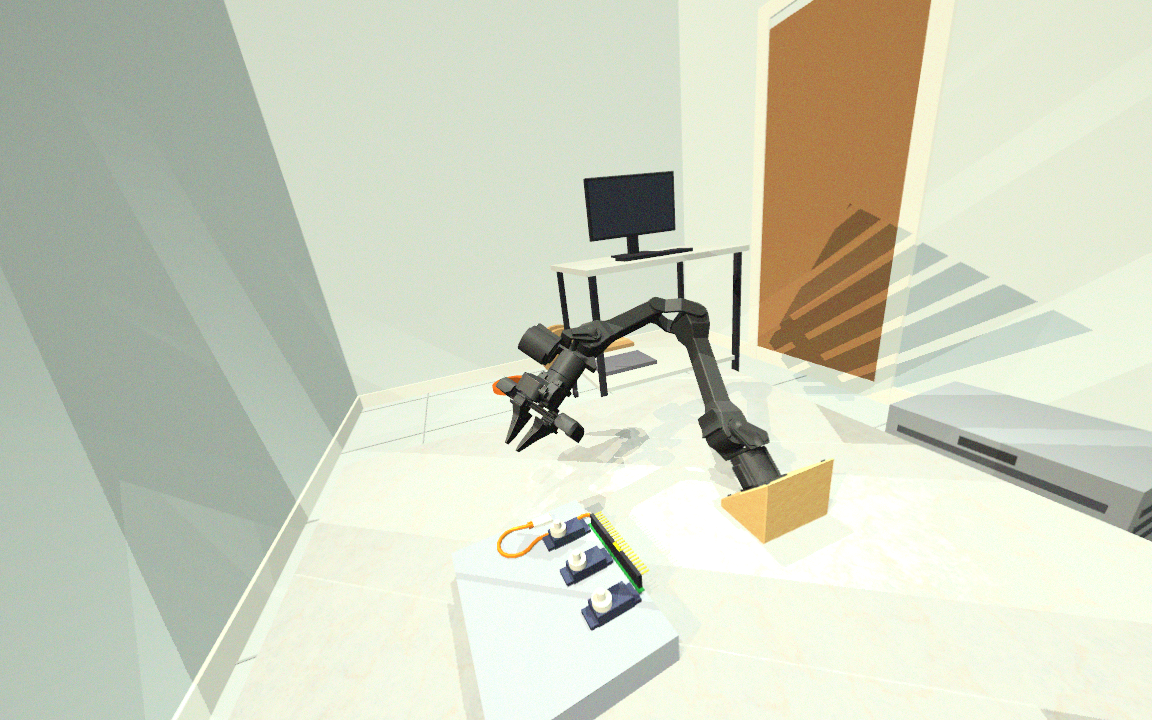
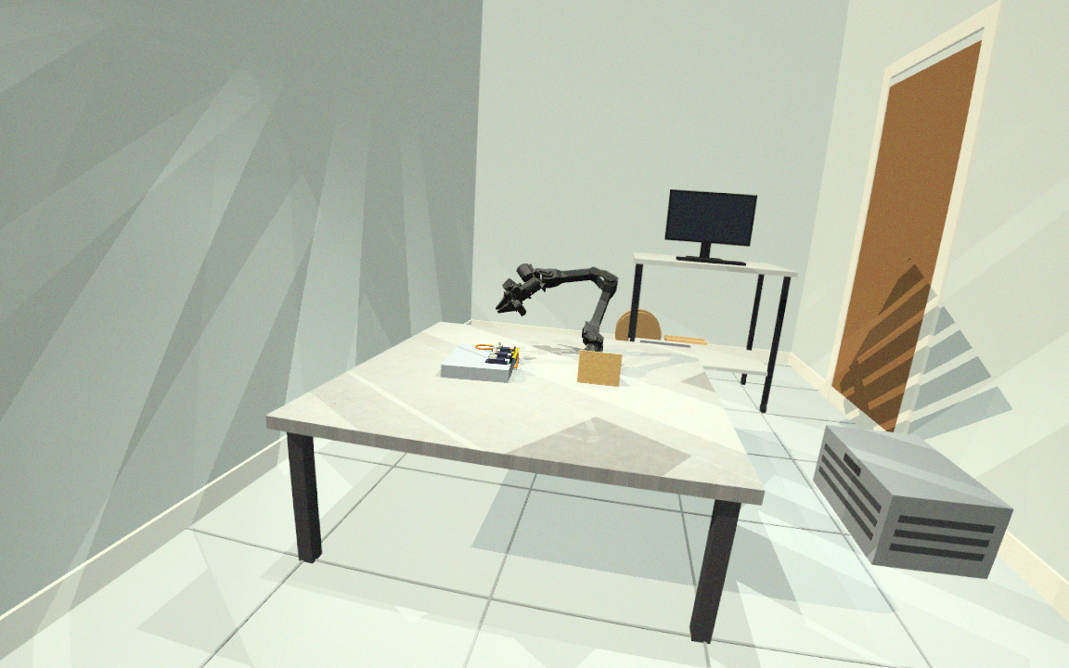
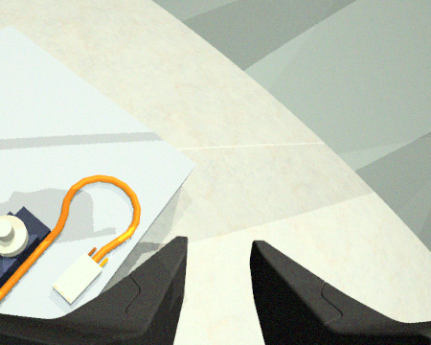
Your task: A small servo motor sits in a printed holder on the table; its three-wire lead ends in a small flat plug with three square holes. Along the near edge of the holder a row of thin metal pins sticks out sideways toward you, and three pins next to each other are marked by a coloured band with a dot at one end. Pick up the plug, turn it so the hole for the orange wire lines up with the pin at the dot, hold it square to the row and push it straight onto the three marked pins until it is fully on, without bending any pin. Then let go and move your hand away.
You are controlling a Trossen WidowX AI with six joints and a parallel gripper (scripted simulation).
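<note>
My gripper tip is now 18 cm to the right of the yellow band, 12 cm past it and 12 cm above it. From my gripper tip the other things lie so: holder block 19 cm to the left, 16 cm below, 4 cm ahead; black pin header 17 cm to the left, 13 cm below, 11 cm behind.
</note>
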